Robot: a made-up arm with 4 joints.
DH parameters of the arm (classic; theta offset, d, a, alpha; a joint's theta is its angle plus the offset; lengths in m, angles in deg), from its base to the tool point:
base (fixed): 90 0.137 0 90
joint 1: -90 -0.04 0.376 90
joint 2: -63.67 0 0.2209 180
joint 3: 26.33 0.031 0.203 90
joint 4: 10.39 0 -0.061 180
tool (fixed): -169.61 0.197 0 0
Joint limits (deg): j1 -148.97..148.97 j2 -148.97..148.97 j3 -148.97..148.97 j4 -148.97..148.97
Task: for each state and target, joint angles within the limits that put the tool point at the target. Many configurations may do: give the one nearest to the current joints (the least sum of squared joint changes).
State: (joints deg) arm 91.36 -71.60 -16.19 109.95
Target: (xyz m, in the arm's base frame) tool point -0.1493 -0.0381 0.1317
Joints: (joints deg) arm 75.80 -56.01 10.32 121.40
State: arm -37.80 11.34 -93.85 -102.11
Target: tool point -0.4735 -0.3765 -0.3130
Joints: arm -48.77 -16.74 -100.72 -86.76
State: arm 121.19 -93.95 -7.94 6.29
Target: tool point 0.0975 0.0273 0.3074
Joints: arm 148.97 -86.43 35.59 -43.64
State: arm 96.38 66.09 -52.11 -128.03
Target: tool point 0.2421 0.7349 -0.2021
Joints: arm 58.80 95.42 -71.59 -112.36
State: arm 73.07 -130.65 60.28 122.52
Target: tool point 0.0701 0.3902 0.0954
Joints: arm 88.10 -94.65 91.99 91.84
